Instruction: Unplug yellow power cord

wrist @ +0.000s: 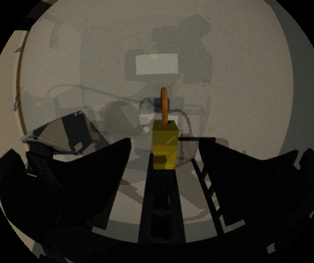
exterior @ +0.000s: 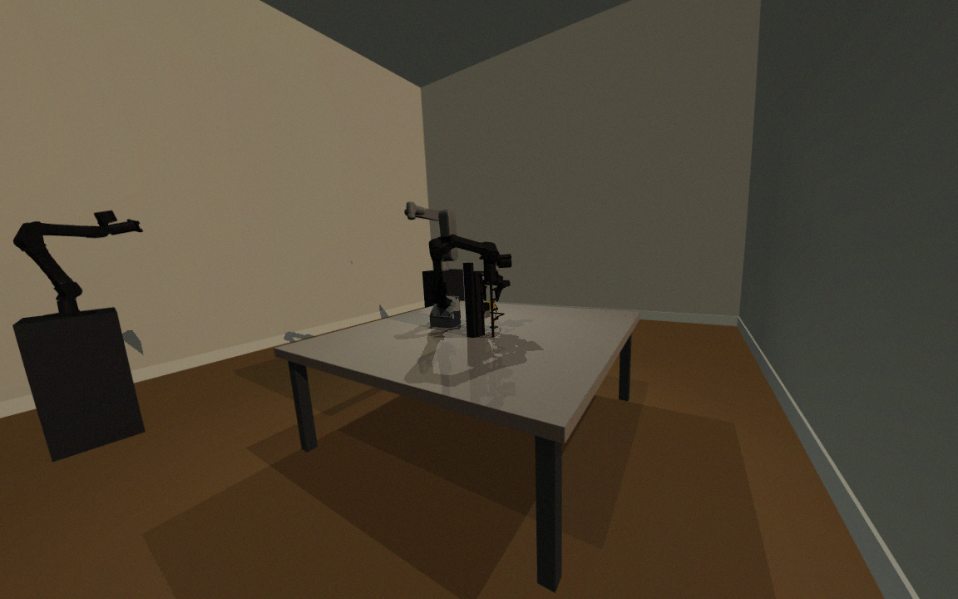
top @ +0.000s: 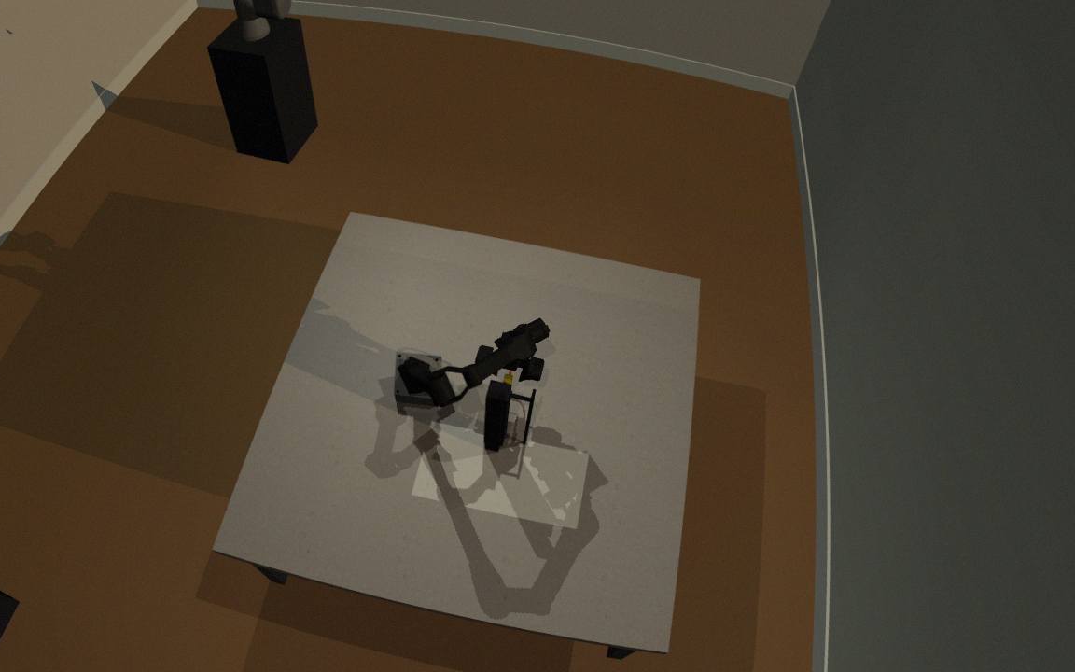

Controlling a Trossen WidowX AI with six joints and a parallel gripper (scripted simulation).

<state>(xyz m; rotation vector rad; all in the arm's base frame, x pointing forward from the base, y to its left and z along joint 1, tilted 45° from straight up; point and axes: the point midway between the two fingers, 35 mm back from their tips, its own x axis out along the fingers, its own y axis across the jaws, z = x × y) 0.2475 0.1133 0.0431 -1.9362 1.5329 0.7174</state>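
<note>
Right now the yellow plug is 30 mm to the right of my gripper tip, 10 mm below it and 10 mm ahead of it.
</note>
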